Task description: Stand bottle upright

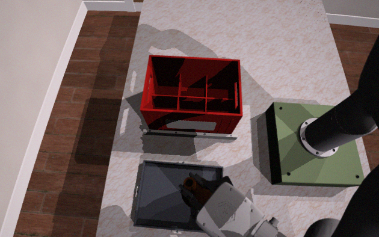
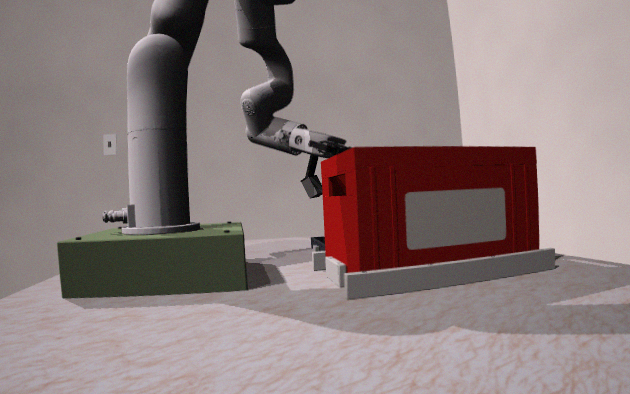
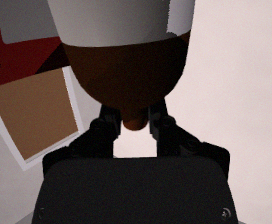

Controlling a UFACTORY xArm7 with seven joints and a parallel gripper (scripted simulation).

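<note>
Now: the brown bottle 10 mm behind my hand, 10 mm to the left of it and 50 mm below it. From my hand the other things lie so: red crate: 40 mm behind, 280 mm to the right, 120 mm below; dark grey tray: 30 mm ahead, 10 mm to the left, 190 mm below.
</note>
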